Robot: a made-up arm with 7 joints. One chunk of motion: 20 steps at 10 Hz.
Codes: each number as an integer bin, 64 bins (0 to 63) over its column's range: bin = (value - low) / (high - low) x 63, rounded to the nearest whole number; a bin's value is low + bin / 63 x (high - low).
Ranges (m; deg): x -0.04..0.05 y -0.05..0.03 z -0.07..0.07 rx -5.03..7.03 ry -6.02..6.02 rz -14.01..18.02
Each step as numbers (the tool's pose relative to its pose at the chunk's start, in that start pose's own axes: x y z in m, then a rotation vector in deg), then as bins.
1 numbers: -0.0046 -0.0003 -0.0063 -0.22 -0.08 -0.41
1 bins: 25 39 29 25 31 27
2 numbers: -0.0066 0.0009 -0.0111 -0.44 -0.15 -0.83
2 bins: 23 40 27 24 31 26
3 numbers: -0.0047 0.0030 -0.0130 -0.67 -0.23 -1.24
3 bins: 25 42 26 23 30 25
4 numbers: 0.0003 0.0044 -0.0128 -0.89 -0.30 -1.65
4 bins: 28 43 26 22 30 24
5 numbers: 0.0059 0.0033 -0.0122 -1.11 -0.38 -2.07
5 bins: 32 42 26 20 30 23
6 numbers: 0.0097 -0.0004 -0.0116 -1.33 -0.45 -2.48
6 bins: 35 39 26 19 29 23
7 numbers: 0.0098 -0.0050 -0.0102 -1.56 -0.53 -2.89
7 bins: 35 35 27 18 29 22
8 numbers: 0.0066 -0.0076 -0.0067 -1.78 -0.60 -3.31
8 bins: 33 33 28 17 28 21
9 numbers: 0.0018 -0.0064 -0.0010 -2.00 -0.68 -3.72
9 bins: 29 34 31 16 28 20
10 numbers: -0.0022 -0.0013 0.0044 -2.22 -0.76 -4.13
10 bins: 26 38 33 15 28 19
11 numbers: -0.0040 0.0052 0.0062 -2.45 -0.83 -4.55
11 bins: 25 43 34 13 27 19
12 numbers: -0.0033 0.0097 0.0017 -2.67 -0.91 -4.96
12 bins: 26 47 32 12 27 18
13 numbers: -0.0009 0.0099 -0.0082 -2.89 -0.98 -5.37
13 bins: 27 47 28 11 26 17
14 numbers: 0.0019 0.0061 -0.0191 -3.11 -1.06 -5.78
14 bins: 29 44 23 10 26 16
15 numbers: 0.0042 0.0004 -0.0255 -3.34 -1.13 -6.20
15 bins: 31 40 20 9 26 15
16 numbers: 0.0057 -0.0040 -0.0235 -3.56 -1.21 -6.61
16 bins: 32 36 21 8 25 15
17 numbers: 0.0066 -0.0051 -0.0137 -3.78 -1.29 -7.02
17 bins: 33 35 25 7 25 14
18 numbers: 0.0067 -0.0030 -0.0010 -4.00 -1.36 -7.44
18 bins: 33 37 31 5 24 13
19 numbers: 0.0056 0.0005 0.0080 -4.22 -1.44 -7.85
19 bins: 32 40 35 4 24 12
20 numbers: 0.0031 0.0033 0.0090 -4.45 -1.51 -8.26
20 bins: 30 42 36 3 24 11
